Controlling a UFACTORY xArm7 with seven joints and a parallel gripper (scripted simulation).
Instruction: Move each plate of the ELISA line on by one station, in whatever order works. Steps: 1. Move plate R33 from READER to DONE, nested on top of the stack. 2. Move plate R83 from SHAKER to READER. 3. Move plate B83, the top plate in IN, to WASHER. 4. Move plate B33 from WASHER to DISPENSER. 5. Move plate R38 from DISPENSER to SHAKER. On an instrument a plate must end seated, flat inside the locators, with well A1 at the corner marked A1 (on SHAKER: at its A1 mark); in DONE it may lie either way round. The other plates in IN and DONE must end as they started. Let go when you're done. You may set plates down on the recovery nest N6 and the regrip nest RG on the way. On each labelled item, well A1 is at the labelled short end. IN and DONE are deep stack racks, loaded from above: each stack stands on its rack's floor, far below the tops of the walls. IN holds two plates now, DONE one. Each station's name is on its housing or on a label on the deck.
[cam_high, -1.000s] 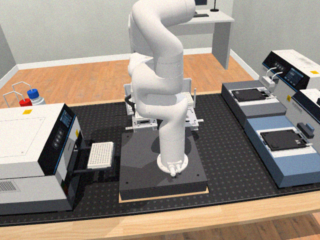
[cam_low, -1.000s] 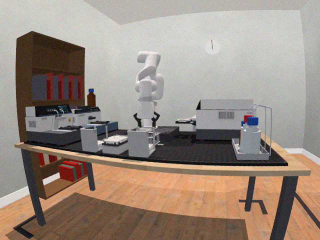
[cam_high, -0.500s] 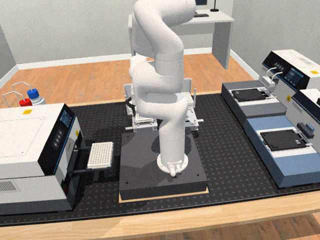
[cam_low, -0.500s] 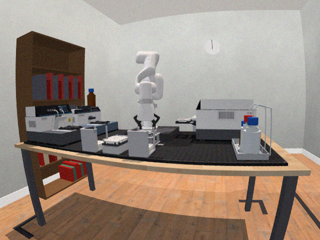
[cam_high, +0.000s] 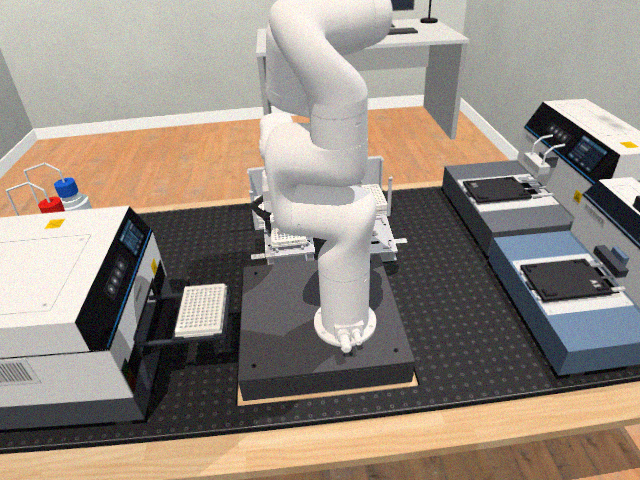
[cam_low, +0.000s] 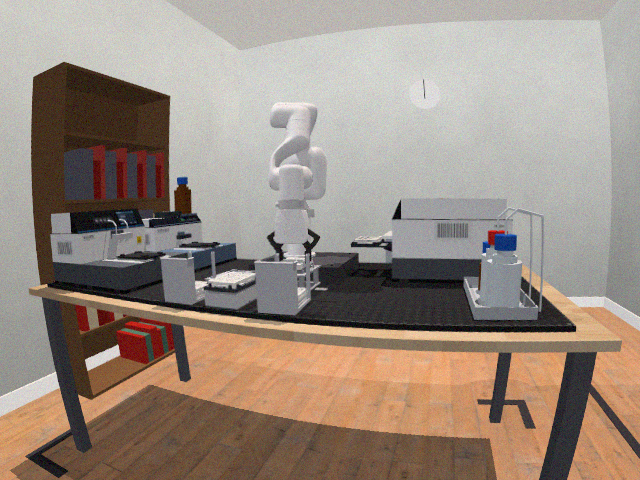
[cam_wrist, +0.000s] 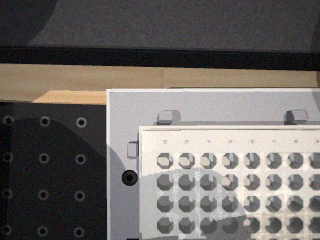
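My hand is 30 mm above the regrip nest. The rest, counted from my hand: DONE label (260 mm to the right, 100 mm ahead, 90 mm below); RG label (90 mm below, 80 mm to the left); N6 label (300 mm to the right, 90 mm below, 10 mm behind).
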